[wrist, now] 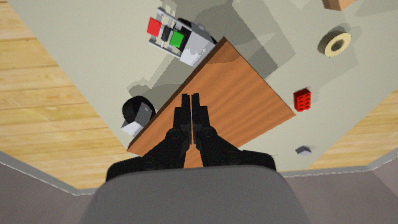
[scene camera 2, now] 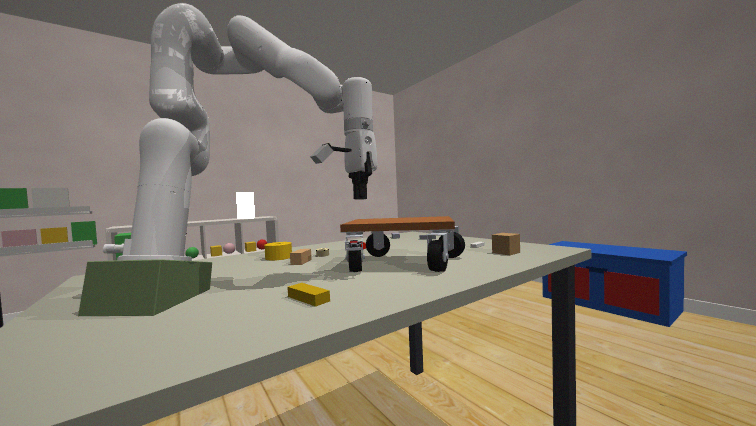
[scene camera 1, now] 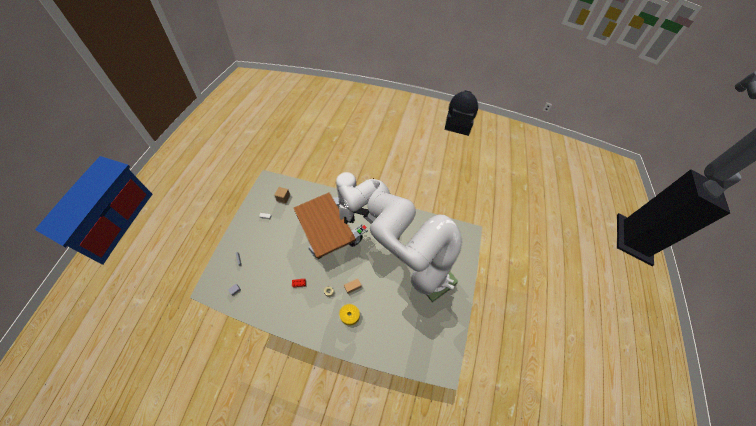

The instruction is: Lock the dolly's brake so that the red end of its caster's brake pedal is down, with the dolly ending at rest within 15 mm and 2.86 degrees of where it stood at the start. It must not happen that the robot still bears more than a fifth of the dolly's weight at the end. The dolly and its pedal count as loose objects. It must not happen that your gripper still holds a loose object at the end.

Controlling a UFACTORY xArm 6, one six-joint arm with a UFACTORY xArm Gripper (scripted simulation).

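Note:
Here is my gripper (scene camera 2: 360, 199), and the wrist view gives me sight of my gripper (wrist: 191, 104) too.

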